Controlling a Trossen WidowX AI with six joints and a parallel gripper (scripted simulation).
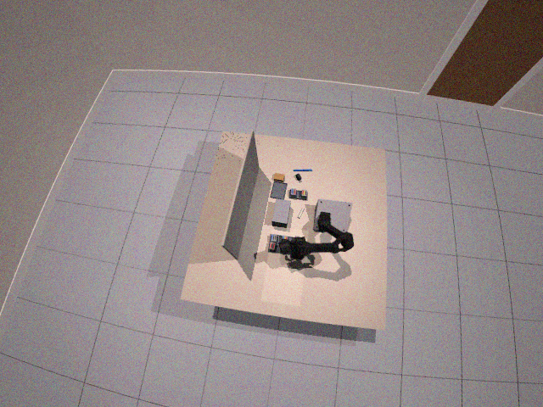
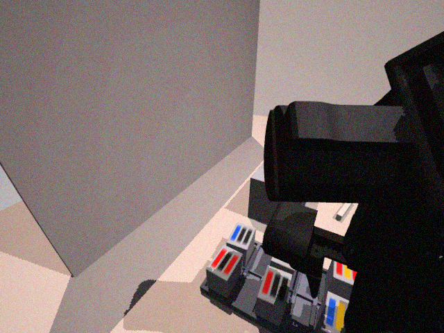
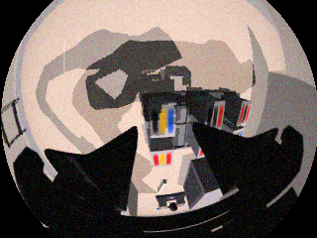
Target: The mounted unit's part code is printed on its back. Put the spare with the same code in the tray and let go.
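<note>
Now: gripper tip 30 mm above the grey spare block. The rest, counted from my gripper tip: grey wall panel 360 mm ahead, 230 mm to the right, 150 mm above.
</note>
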